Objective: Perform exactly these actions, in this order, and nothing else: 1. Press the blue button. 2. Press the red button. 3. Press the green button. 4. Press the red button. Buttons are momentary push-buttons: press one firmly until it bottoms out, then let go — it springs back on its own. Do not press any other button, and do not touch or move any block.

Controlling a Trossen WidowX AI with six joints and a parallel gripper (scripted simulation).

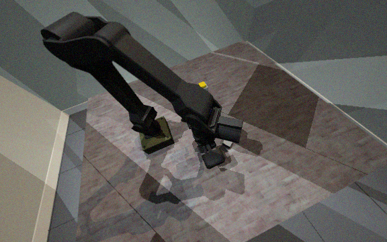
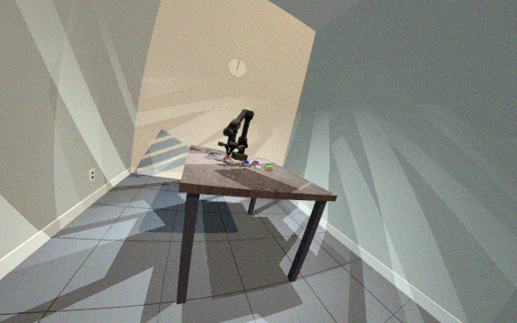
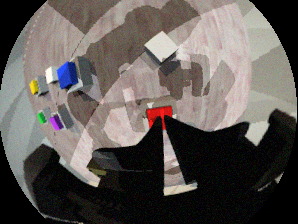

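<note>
The red button lies 1 cm below my gripper tip. Also, from my gripper tip: blue button (14 cm to the left, 7 cm ahead); purple button (24 cm to the left, 1 cm behind); grey block (9 cm ahead, 2 cm below).
</note>
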